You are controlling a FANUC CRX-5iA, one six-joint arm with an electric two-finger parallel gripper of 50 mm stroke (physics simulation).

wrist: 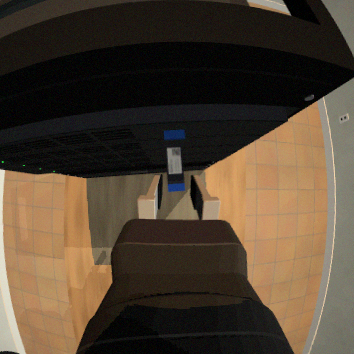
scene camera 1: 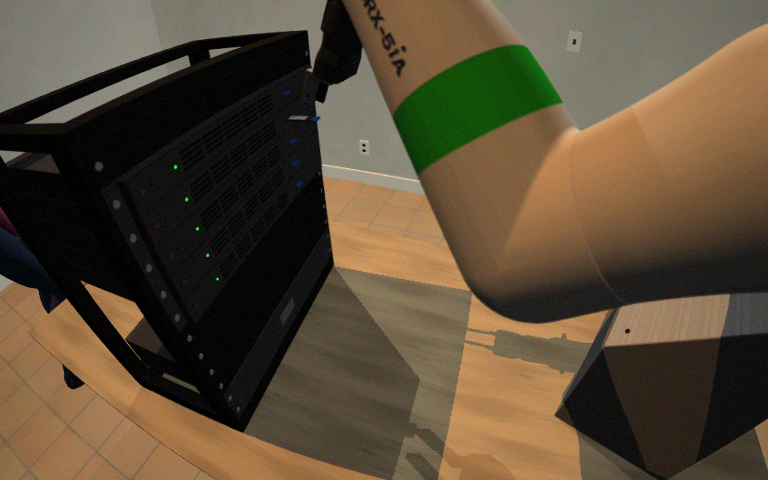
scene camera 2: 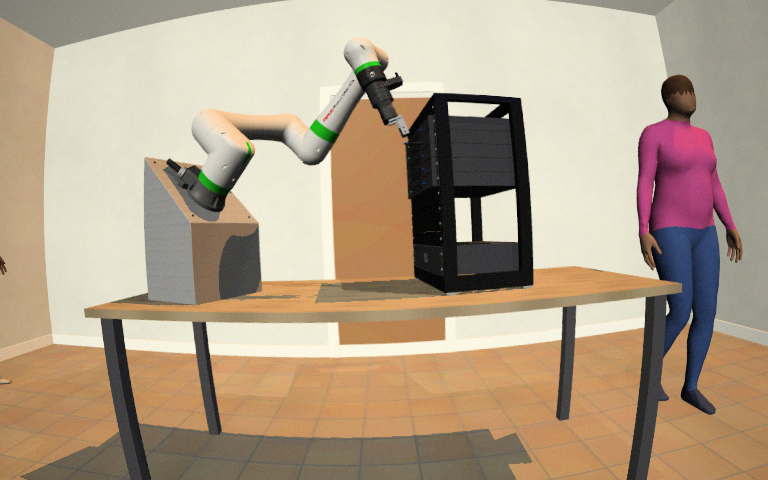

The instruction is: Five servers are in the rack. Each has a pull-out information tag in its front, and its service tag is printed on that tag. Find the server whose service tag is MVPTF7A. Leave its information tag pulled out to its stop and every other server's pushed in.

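Frame: origin at the arm's base, x up, y right, z ahead, level; metres.
Seen in the pictures: gripper, between the fingertips: (wrist: 175, 184) (scene camera 1: 312, 103) (scene camera 2: 406, 135); arm's base, origin of its link: (scene camera 2: 205, 198).
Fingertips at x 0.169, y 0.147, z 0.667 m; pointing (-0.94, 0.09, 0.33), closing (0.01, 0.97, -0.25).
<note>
Offsets run from my fingertips to a thing's top centre. "*": to the spot under its first point.
Five dark servers with green lights sit in the black rack (scene camera 1: 186, 121) (scene camera 2: 448, 226) (wrist: 175, 65). The second server's information tag @(dy +0.005, dx -0.026, dz +0.030 m) (scene camera 1: 297, 118) (wrist: 174, 161) sticks out, with a white label and a blue end; its print is too small to read. The top server's blue tag end @(* dy +0.005, dx +0.018, dz +0.046 m) (scene camera 1: 285, 93) (wrist: 174, 134) is flush with its front. The three lower tags, third @(* dy +0.009, dx -0.070, dz +0.047 m) (scene camera 1: 292, 140), fourth @(* dy +0.006, dx -0.115, dz +0.045 m) (scene camera 1: 296, 163) and fifth @(* dy +0.006, dx -0.159, dz +0.046 m) (scene camera 1: 299, 184), look pushed in. My gripper (scene camera 1: 313, 101) (scene camera 2: 405, 134) (wrist: 175, 184) is open and empty, its fingers either side of the pulled-out tag's blue end in the wrist view, apart from it.
The rack stands on the wooden table (scene camera 1: 362, 458) (scene camera 2: 373, 313). The arm's slanted pedestal (scene camera 1: 668, 390) (scene camera 2: 169, 249) stands on the same table, in front of the rack. A person (scene camera 2: 682, 181) stands behind the rack, past the table's end.
</note>
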